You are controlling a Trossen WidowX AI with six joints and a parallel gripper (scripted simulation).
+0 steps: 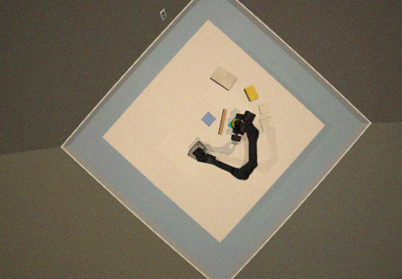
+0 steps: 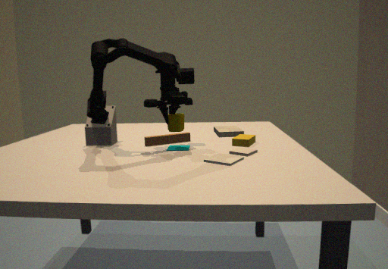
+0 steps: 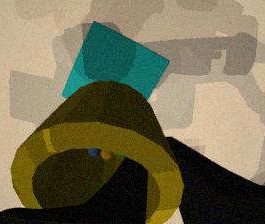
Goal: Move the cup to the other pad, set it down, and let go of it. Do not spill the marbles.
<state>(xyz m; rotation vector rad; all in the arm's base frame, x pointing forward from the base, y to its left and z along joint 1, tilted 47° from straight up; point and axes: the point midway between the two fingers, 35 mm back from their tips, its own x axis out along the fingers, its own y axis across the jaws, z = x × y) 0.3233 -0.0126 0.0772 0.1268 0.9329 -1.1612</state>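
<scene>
The teal pad lies 3 cm ahead of my gripper tip and 11 cm below it. From my gripper tip the other things lie so: blue marble (2 cm ahead, 4 cm to the left, 2 cm below); olive-yellow cup (2 cm ahead, 2 cm to the left); wooden bar (3 cm behind, 9 cm to the left, 9 cm below).
</scene>
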